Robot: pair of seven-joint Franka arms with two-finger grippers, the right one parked.
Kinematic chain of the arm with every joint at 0, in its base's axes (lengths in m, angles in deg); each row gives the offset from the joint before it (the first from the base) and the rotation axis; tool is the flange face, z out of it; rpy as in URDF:
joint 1: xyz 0 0 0.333 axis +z
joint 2: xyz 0 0 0 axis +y
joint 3: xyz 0 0 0.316 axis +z
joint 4: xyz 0.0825 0 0 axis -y
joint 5: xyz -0.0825 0 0.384 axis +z
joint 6: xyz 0 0 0 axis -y
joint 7: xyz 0.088 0 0 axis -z
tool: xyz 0 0 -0.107 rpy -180 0 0
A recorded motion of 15 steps. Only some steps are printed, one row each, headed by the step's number.
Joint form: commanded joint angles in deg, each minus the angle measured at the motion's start. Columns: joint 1, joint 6, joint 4, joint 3, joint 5, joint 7, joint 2.
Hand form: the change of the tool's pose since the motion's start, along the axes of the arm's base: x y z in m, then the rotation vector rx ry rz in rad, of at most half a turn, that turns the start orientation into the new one. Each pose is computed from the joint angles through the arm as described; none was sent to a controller.
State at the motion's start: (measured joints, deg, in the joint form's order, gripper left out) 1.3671 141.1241 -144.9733 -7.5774 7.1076 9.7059 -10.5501
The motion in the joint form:
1: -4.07 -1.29 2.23 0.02 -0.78 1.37 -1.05
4: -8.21 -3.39 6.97 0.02 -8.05 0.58 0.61
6: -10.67 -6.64 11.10 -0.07 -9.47 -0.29 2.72
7: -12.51 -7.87 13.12 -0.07 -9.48 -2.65 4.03
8: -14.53 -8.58 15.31 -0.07 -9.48 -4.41 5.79
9: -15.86 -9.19 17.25 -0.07 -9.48 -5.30 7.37
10: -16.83 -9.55 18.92 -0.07 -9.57 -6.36 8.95
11: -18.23 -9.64 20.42 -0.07 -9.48 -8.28 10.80
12: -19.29 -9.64 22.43 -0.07 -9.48 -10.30 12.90
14: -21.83 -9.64 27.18 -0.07 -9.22 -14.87 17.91
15: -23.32 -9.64 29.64 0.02 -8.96 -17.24 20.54
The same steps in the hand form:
1: 0.0041 -0.0335 0.0232 -0.0072 -0.0320 -0.0835
4: 0.0168 -0.0722 0.0431 -0.1112 -0.0343 -0.0591
6: 0.0259 -0.0983 0.0524 -0.1333 -0.0065 -0.0734
7: 0.0289 -0.1164 0.0550 -0.1399 0.0046 -0.0648
8: 0.0327 -0.1371 0.0558 -0.1464 0.0125 -0.0698
9: 0.0370 -0.1517 0.0561 -0.1505 0.0193 -0.0778
10: 0.0415 -0.1632 0.0544 -0.1557 0.0263 -0.0753
11: 0.0440 -0.1785 0.0490 -0.1593 0.0361 -0.0667
12: 0.0499 -0.1921 0.0452 -0.1669 0.0406 -0.0498
14: 0.0620 -0.2252 0.0341 -0.1798 0.0513 -0.0158
15: 0.0669 -0.2434 0.0270 -0.1839 0.0570 -0.0004

